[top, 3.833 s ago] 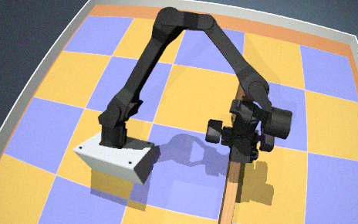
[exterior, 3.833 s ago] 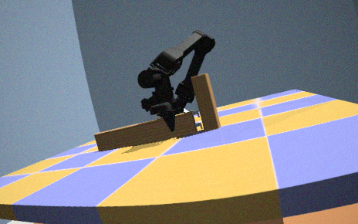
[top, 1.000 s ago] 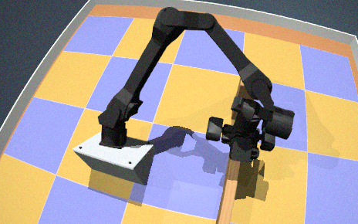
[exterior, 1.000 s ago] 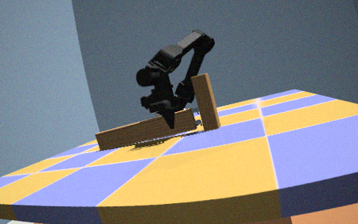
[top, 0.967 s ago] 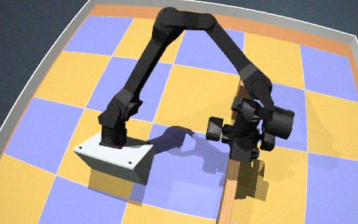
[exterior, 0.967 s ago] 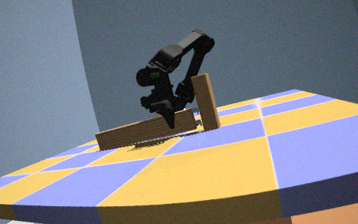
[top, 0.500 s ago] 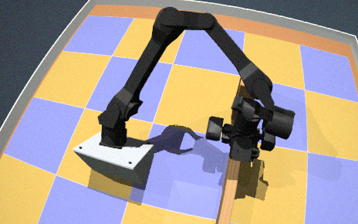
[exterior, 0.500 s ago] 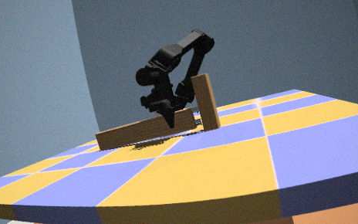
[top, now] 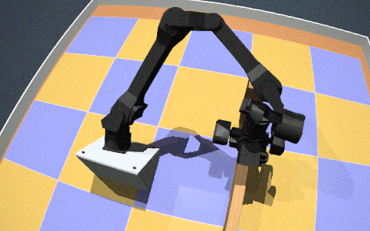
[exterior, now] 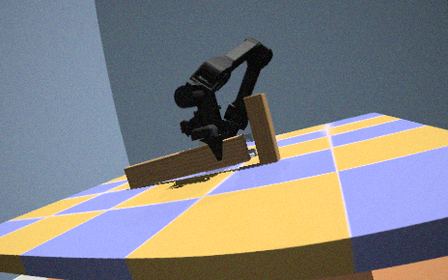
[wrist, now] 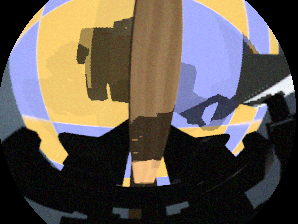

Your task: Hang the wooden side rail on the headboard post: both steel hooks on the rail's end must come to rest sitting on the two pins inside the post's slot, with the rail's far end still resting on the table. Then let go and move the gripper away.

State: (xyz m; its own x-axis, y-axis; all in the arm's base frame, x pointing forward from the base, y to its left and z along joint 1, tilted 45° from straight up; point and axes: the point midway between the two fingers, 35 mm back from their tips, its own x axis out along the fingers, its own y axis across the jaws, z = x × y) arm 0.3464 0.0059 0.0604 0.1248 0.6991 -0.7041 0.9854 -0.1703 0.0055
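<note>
The headboard post lies 130 mm to the left of my gripper tip, 50 mm above it and 10 mm ahead of it.
</note>
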